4 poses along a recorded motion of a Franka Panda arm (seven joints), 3.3 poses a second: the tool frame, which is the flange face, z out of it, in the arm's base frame.
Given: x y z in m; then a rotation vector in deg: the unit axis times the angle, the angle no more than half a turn.
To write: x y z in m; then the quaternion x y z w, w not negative. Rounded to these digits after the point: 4 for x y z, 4 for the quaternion.
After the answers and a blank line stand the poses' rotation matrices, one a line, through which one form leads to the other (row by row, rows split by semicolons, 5 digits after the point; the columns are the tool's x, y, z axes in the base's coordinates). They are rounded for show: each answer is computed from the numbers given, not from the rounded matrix.
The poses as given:
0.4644 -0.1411 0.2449 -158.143 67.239 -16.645
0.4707 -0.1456 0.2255 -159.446 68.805 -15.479
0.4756 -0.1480 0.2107 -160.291 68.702 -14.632
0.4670 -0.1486 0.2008 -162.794 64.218 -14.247
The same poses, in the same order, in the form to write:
0.4644 -0.1411 0.2449 -0.9141 0.3887 -0.0962 0.0641
0.4707 -0.1456 0.2255 -0.9134 0.3942 -0.0887 0.0493
0.4756 -0.1480 0.2107 -0.9150 0.3922 -0.0835 0.0436
0.4670 -0.1486 0.2008 -0.9265 0.3655 -0.0811 0.0386

0.67938 -0.69820 0.22573; -0.72288 -0.68967 0.04243; 0.12606 -0.19200 -0.97327
0.67354 -0.71133 0.20087; -0.72882 -0.68440 0.02019; 0.12312 -0.16000 -0.97941
0.67841 -0.71048 0.18704; -0.72503 -0.68857 0.01420; 0.11870 -0.14524 -0.98225
0.71971 -0.67096 0.17842; -0.68346 -0.72989 0.01217; 0.12206 -0.13070 -0.98388

